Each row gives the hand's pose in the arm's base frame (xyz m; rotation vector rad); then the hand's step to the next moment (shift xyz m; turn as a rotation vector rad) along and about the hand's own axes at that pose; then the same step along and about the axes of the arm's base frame.
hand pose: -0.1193 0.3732 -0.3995 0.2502 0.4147 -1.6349
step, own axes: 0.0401 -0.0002 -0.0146 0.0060 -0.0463 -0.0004
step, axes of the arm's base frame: -0.0058 -0.0305 -0.0293 -0.0466 -0.0022 0.0027
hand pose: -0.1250 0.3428 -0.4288 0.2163 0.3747 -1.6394
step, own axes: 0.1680 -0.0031 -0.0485 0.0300 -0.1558 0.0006
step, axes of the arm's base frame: -0.0248 -0.1378 -0.1047 -0.1575 -0.0172 0.0075
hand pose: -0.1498 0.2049 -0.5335 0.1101 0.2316 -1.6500
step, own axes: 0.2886 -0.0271 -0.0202 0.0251 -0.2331 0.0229
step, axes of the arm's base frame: -0.0554 -0.2744 -0.0779 -0.2324 -0.0113 0.0369
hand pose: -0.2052 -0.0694 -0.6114 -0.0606 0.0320 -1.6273
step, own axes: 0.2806 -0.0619 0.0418 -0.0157 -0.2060 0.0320
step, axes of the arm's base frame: -0.0751 -0.2759 0.0508 -0.2025 0.0280 0.0436
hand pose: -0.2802 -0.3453 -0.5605 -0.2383 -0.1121 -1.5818
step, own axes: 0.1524 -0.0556 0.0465 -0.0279 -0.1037 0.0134
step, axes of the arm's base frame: -0.0531 -0.1369 0.0832 -0.1020 0.0330 0.0149
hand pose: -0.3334 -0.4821 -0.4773 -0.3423 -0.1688 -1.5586
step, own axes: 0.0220 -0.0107 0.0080 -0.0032 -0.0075 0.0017
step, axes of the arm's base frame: -0.0095 -0.0181 0.0157 -0.0073 0.0037 0.0014
